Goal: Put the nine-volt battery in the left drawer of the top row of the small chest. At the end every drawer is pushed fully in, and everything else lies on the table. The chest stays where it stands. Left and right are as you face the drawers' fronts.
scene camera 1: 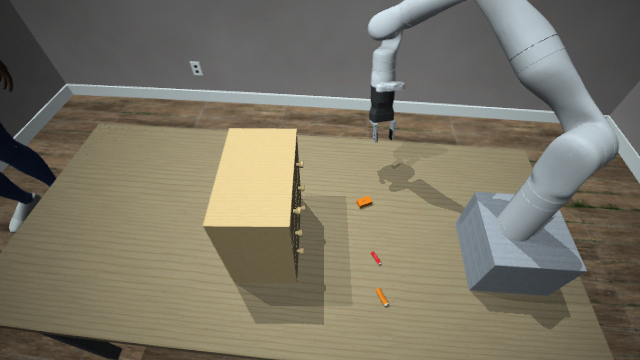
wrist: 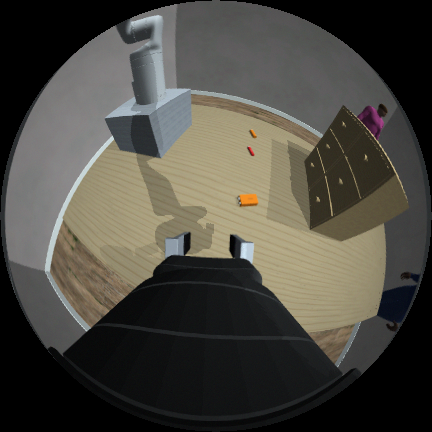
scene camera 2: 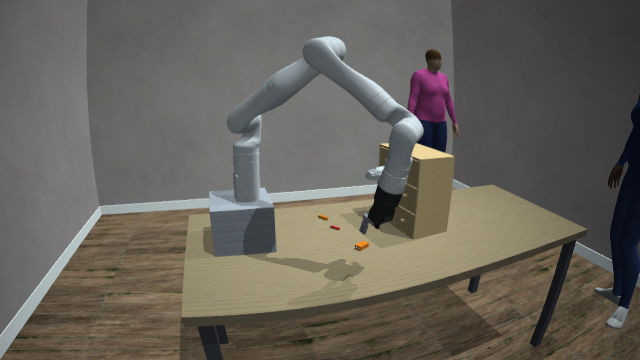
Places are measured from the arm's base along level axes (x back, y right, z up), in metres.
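Pixels of known places: gripper, fingertip midpoint: (scene camera 1: pixel 383 140) (wrist: pixel 209 241) (scene camera 2: pixel 369 229); arm's base, origin of the base link: (scene camera 1: pixel 513 226) (wrist: pixel 152 98) (scene camera 2: pixel 247 198).
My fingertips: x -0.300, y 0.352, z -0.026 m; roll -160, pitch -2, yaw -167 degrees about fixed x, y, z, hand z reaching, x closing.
Ahead of a thing's pixels: the offset from my fingertips to its middle. Level surfaces: height alone.
The nine-volt battery @(dx -0.062, dy -0.157, dz -0.138 m) (scene camera 1: pixel 364 202) (scene camera 2: pixel 361 245) (wrist: pixel 248 200) is an orange block with two terminals at one end, lying flat on the table @(dz -0.147 m) (scene camera 1: pixel 150 300) (scene camera 2: pixel 475 215) (wrist: pixel 320 290) in front of the chest. The small chest @(dx -0.371, dy -0.283, dz +0.012 m) (scene camera 1: pixel 255 175) (scene camera 2: pixel 435 195) (wrist: pixel 362 215) is light wood with three rows of two knobbed drawers. The drawers look pushed in. The top-left drawer @(dx -0.361, dy -0.357, dz +0.113 m) (wrist: pixel 345 132) shows its front in the wrist view; the arm partly covers the fronts in scene camera 2. My gripper (scene camera 1: pixel 384 139) (scene camera 2: pixel 370 229) (wrist: pixel 209 241) is open and empty, in the air above the table, to one side of the battery.
A small red cylinder @(dx -0.046, dy -0.361, dz -0.141 m) (scene camera 1: pixel 376 258) (scene camera 2: pixel 335 227) (wrist: pixel 251 151) and an orange cylinder @(dx -0.043, dy -0.480, dz -0.139 m) (scene camera 1: pixel 382 297) (scene camera 2: pixel 323 217) (wrist: pixel 253 133) lie beyond the battery from my gripper. The arm's grey base block (scene camera 1: pixel 530 275) (scene camera 2: pixel 242 230) (wrist: pixel 170 125) stands opposite the chest's fronts. People stand beyond the table.
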